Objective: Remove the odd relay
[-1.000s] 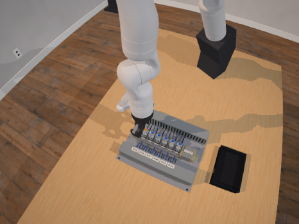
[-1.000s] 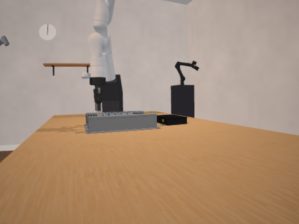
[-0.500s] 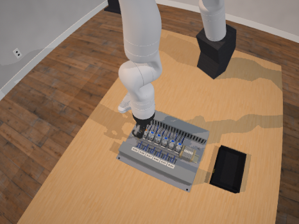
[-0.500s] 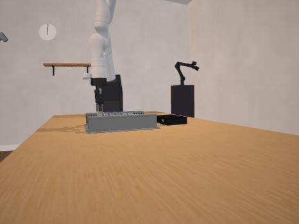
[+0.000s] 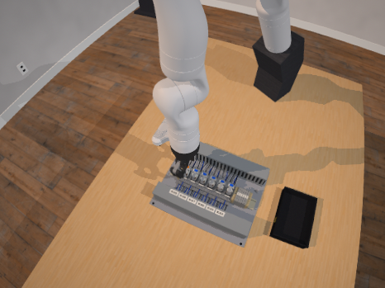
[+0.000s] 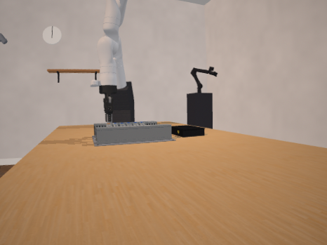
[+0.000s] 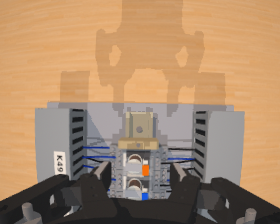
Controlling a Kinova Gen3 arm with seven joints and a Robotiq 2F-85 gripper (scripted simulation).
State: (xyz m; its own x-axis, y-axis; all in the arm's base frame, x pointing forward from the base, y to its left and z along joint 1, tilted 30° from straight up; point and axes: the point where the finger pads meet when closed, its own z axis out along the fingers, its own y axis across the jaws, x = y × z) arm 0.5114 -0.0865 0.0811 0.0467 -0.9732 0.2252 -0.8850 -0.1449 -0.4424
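My gripper is now 10 mm short of the relay and 40 mm above it. The rest, counted from my hand: black parts tray (20 mm behind, 360 mm to the left, 70 mm below).
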